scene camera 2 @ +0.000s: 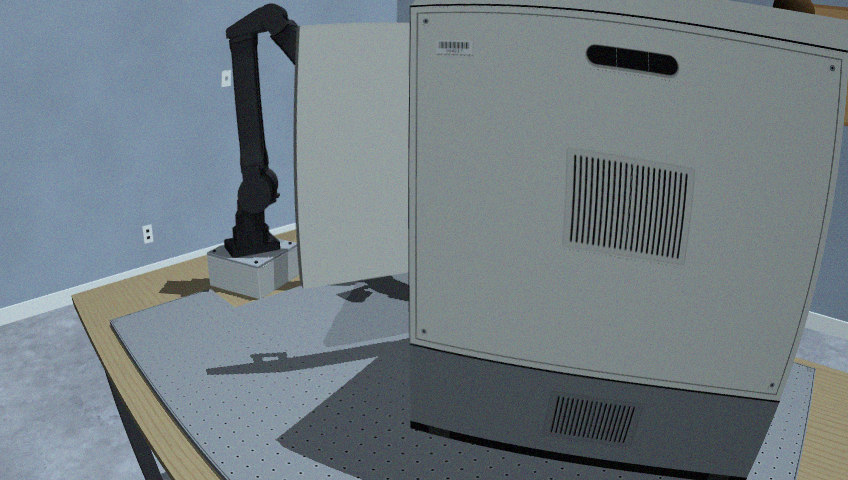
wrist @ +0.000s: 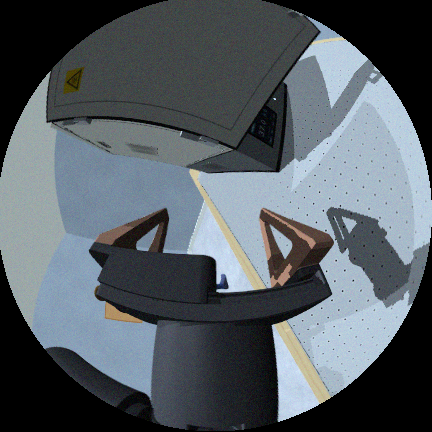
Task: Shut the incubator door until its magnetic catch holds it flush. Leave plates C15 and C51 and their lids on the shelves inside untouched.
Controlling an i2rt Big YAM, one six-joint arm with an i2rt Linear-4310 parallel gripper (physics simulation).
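Where they show: gripper, fingertip midpoint: (wrist: 213, 212); arm's base, link origin: (scene camera 2: 251, 247).
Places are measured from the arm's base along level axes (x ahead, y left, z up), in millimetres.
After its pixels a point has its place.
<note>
The incubator (scene camera 2: 505, 118) {z 333, x 733, y 44 mm} (wrist: 282, 130) {z -55, x 541, y 172 mm} stands on the perforated board. Its door (scene camera 2: 351, 148) {z 266, x 450, y 26 mm} (wrist: 175, 65) {z 215, x 453, y 178 mm} stands open, swung well out from the front. In the wrist view the door's dark outer face, with a yellow warning sticker, fills the top, and hinge pieces show along its lower edge. My gripper (wrist: 213, 212) {z 128, x 350, y 315 mm} is open and empty, with free space between its fingertips and the door. In scene camera 2 the gripper is hidden behind the door, and part of the arm shows at the door's outer edge. Plates C15 and C51, their lids and the shelves do not show.
The perforated board (scene camera 2: 196, 333) {z -63, x 226, y -205 mm} (wrist: 350, 175) {z -64, x 338, y 179 mm} lies on the wooden table (scene camera 2: 98, 321) {z -77, x 46, y -422 mm} (wrist: 227, 240) {z -76, x 501, y 561 mm}. The arm's base block (scene camera 2: 238, 276) {z -36, x 60, y -56 mm} stands near the door's free edge. Shadows of the arm, door and gripper fall on the board. A wall is behind the arm.
</note>
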